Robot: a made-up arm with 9 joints. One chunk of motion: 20 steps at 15 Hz.
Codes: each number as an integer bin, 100 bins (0 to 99) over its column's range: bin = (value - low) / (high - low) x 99, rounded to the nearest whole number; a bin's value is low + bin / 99 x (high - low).
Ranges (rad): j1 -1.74..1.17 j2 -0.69..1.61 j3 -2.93..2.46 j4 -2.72..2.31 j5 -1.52..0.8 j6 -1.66..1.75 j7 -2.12..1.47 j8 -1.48..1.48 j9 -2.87..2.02
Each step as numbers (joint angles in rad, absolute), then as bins.
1 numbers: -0.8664 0.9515 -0.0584 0.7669 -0.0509 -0.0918 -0.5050 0.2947 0.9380
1 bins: 30 71 53 69 63 46 45 59 77
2 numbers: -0.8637 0.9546 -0.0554 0.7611 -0.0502 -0.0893 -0.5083 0.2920 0.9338
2 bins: 30 71 53 69 63 46 44 59 77
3 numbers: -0.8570 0.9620 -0.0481 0.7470 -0.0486 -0.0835 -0.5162 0.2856 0.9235
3 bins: 30 71 53 68 63 46 44 59 77
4 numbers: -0.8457 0.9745 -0.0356 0.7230 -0.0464 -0.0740 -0.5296 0.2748 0.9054
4 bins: 30 72 53 68 63 46 44 59 76
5 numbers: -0.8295 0.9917 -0.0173 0.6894 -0.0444 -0.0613 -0.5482 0.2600 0.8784
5 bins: 31 72 53 67 63 46 43 58 76
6 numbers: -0.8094 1.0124 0.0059 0.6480 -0.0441 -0.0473 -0.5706 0.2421 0.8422
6 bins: 32 73 54 66 63 47 43 58 75
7 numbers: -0.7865 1.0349 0.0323 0.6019 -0.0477 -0.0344 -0.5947 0.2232 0.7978
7 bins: 32 74 54 65 63 47 42 57 74
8 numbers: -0.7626 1.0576 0.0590 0.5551 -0.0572 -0.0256 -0.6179 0.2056 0.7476
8 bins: 33 75 55 64 62 47 41 56 73
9 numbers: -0.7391 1.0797 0.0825 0.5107 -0.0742 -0.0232 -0.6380 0.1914 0.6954
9 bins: 34 76 55 64 62 48 41 56 72
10 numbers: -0.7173 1.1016 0.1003 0.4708 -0.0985 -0.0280 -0.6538 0.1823 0.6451
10 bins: 35 77 56 63 61 47 40 56 71
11 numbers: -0.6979 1.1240 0.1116 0.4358 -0.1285 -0.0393 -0.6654 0.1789 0.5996
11 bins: 35 78 56 62 59 47 40 55 70
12 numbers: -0.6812 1.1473 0.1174 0.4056 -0.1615 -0.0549 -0.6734 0.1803 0.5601
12 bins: 36 79 56 62 58 47 40 56 69
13 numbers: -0.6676 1.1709 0.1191 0.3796 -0.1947 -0.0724 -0.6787 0.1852 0.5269
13 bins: 36 80 56 61 57 46 40 56 69
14 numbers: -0.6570 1.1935 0.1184 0.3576 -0.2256 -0.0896 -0.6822 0.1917 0.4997
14 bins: 37 81 56 61 55 46 40 56 68
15 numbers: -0.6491 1.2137 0.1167 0.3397 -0.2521 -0.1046 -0.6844 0.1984 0.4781
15 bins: 37 82 56 60 54 45 40 56 68
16 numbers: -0.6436 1.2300 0.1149 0.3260 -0.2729 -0.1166 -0.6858 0.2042 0.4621
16 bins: 37 83 56 60 53 45 40 56 67
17 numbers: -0.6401 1.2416 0.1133 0.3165 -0.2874 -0.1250 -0.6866 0.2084 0.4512
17 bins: 37 83 56 60 53 45 40 56 67
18 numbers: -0.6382 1.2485 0.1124 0.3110 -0.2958 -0.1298 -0.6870 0.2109 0.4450
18 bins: 37 83 56 60 52 44 40 57 67
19 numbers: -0.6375 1.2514 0.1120 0.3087 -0.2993 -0.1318 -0.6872 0.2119 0.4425
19 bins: 38 84 56 60 52 44 40 57 67
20 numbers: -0.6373 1.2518 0.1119 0.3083 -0.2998 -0.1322 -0.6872 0.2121 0.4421
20 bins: 38 84 56 60 52 44 40 57 67
